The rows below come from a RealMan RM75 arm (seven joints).
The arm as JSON. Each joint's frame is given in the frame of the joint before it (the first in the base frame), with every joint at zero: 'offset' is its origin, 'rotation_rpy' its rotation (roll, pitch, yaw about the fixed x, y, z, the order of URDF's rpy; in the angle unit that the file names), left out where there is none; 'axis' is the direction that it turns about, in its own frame. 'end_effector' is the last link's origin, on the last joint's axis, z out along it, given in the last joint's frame.
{
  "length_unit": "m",
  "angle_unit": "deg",
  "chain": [
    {
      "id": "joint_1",
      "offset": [
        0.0,
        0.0,
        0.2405
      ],
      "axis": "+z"
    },
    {
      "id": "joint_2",
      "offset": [
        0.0,
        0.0,
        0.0
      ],
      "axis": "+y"
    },
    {
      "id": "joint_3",
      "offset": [
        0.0,
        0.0,
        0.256
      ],
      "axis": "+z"
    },
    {
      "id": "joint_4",
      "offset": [
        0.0,
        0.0,
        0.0
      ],
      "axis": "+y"
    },
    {
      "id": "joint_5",
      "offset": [
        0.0,
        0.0,
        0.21
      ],
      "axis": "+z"
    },
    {
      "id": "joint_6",
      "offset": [
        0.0,
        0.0,
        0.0
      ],
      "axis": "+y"
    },
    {
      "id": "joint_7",
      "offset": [
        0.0,
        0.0,
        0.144
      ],
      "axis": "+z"
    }
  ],
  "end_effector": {
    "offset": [
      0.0,
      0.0,
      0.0
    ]
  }
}
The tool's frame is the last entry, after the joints.
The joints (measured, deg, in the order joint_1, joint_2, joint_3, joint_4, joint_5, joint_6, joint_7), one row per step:
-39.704 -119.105 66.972 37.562 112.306 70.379 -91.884
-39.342 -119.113 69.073 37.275 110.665 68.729 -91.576
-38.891 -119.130 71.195 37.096 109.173 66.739 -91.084
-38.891 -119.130 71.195 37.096 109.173 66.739 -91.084
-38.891 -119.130 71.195 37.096 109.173 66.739 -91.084
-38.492 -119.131 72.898 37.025 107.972 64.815 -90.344
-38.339 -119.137 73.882 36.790 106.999 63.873 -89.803
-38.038 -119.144 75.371 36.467 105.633 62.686 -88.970
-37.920 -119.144 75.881 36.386 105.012 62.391 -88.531
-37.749 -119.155 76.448 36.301 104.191 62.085 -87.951
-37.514 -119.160 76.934 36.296 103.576 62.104 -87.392
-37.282 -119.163 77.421 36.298 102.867 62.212 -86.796
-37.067 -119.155 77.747 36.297 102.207 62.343 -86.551
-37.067 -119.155 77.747 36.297 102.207 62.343 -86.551
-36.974 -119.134 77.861 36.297 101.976 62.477 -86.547
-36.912 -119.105 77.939 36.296 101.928 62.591 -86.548
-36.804 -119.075 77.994 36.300 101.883 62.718 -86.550
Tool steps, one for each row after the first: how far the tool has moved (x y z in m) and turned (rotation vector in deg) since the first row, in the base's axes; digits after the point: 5 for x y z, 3 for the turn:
-0.00059 -0.00079 -0.00426 0.420 0.172 -0.053
-0.00210 -0.00118 -0.00833 1.176 0.642 -0.215
-0.00210 -0.00118 -0.00833 1.176 0.642 -0.215
-0.00210 -0.00118 -0.00833 1.176 0.642 -0.215
-0.00370 -0.00079 -0.01119 2.174 1.213 -0.606
-0.00411 -0.00098 -0.01323 2.568 1.272 -0.812
-0.00518 -0.00213 -0.01640 2.934 1.407 -1.152
-0.00515 -0.00266 -0.01738 3.037 1.316 -1.400
-0.00504 -0.00339 -0.01848 3.177 1.104 -1.688
-0.00520 -0.00489 -0.01943 3.066 0.920 -2.051
-0.00504 -0.00650 -0.02034 2.912 0.627 -2.448
-0.00494 -0.00776 -0.02081 2.791 0.213 -2.460
-0.00494 -0.00776 -0.02081 2.791 0.213 -2.460
-0.00502 -0.00840 -0.02089 2.667 0.031 -2.390
-0.00533 -0.00892 -0.02092 2.539 0.010 -2.379
-0.00591 -0.00958 -0.02087 2.417 -0.023 -2.317

